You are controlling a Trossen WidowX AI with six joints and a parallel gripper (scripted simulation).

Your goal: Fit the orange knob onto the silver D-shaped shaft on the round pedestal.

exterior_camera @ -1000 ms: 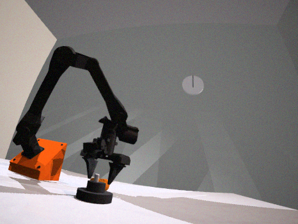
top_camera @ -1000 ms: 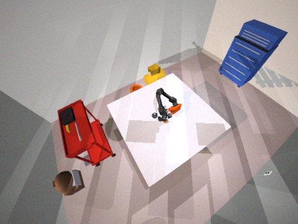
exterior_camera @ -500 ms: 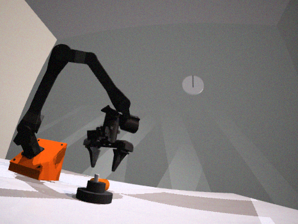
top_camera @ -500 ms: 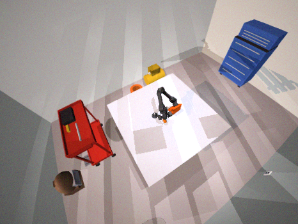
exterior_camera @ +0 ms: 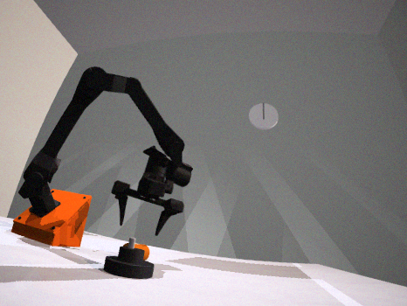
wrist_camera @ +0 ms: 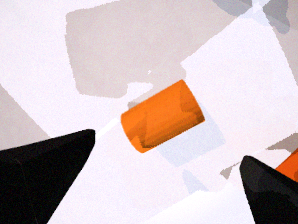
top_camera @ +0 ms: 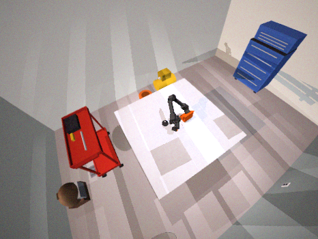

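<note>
Now: gripper tip 10 mm to the right of the orange knob and 50 mm above it. Also, from my gripper tip: round black pedestal 80 mm ahead, 140 mm to the right, 40 mm below.
</note>
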